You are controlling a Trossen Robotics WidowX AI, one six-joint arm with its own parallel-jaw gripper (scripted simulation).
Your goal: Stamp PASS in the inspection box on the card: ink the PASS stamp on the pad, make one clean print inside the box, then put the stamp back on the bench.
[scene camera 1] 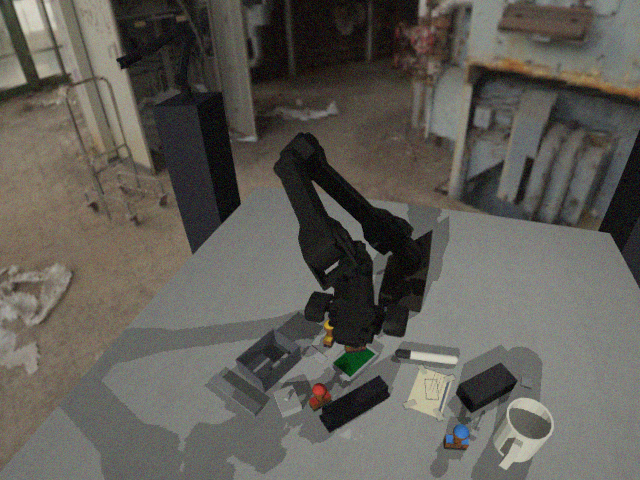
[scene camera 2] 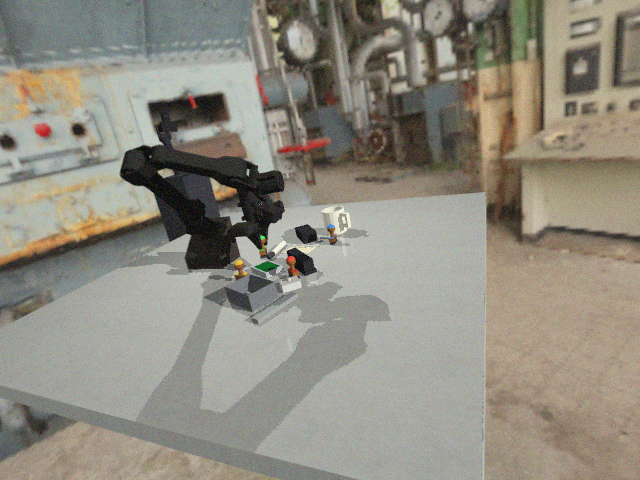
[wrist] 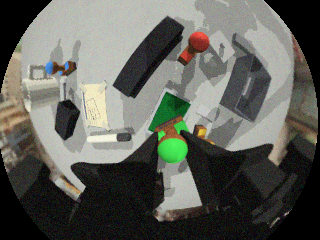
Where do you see a tray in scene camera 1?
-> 271, 357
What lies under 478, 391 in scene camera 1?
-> A black box.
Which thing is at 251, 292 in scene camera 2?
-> A tray.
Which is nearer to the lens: the green-knobbed stamp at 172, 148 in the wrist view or the tray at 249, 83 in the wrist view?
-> The green-knobbed stamp.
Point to a white mug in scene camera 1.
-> At 526, 424
